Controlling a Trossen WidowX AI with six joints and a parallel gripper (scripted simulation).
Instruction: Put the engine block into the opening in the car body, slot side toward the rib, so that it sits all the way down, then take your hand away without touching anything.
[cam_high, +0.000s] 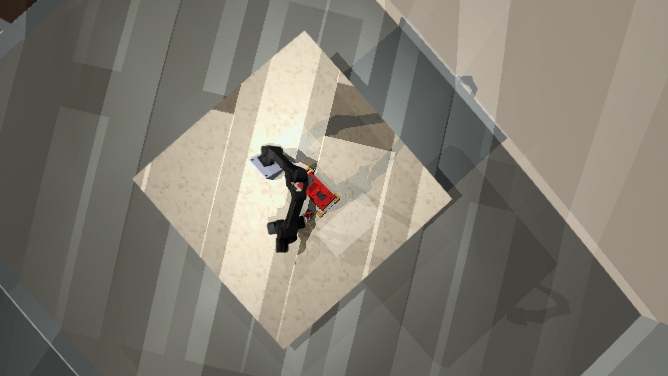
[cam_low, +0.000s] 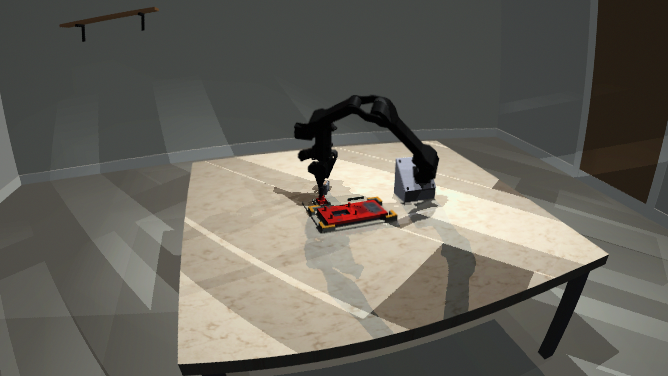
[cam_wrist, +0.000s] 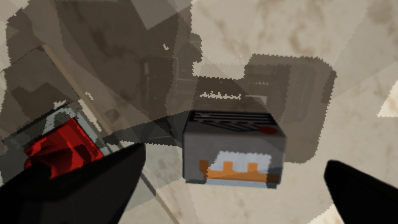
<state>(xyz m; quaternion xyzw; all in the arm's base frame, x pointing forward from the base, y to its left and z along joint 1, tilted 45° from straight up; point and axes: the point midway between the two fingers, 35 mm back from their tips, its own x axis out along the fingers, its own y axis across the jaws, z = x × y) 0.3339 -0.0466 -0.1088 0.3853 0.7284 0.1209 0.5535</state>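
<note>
Right now the grey-white engine block is 20 mm below my gripper tip.
</note>
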